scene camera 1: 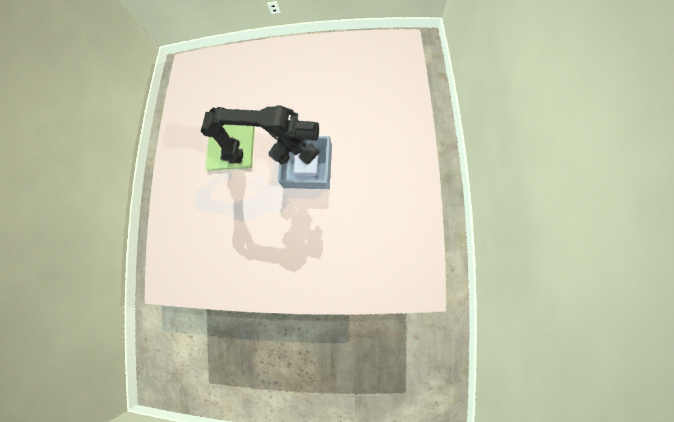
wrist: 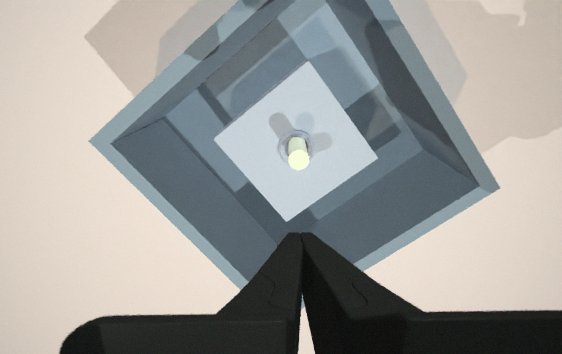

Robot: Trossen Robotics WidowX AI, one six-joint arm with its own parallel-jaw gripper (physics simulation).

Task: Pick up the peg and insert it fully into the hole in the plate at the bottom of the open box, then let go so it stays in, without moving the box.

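Places are measured from the arm's base along level axes (x ahead, y left, z up), in millimetres.
Pixels of known places: gripper, between the fingertips: (scene camera 1: 299, 150) (wrist: 299, 244); arm's base, origin of its link: (scene camera 1: 235, 156).
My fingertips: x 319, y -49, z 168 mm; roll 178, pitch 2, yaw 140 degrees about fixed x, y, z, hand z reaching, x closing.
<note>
For each thing: its middle in the pictures, then the offset to it from my fingertips. Level surfaces: height alone.
- pale yellow peg, middle of its body: (wrist: 296, 145) dy +3, dx -3, dz -144 mm
- white plate, middle of its body: (wrist: 295, 141) (scene camera 1: 306, 163) dy +3, dx -2, dz -158 mm
- open blue-grey box, middle of its body: (wrist: 296, 145) (scene camera 1: 306, 162) dy +3, dx -2, dz -143 mm
- pale pink table top, height of its surface: dz -193 mm
The pale yellow peg (wrist: 298, 155) stands in the ringed hole near the middle of the white plate (wrist: 260, 130) (scene camera 1: 305, 167), with its upper part above the plate. How deep it sits cannot be told. The plate lies at the bottom of the open blue-grey box (wrist: 170, 177) (scene camera 1: 306, 185). My gripper (wrist: 299, 244) is shut and empty. It hangs above the box, with its fingertips apart from the peg. In the scene view the arm covers part of the box, and the peg cannot be made out there.
The arm's base stands on a green square (scene camera 1: 245, 147) left of the box. The box walls rise around the plate on all sides. The box and arm are on a pale pink table top (scene camera 1: 370, 240), which has concrete floor (scene camera 1: 435, 360) around its edges.
</note>
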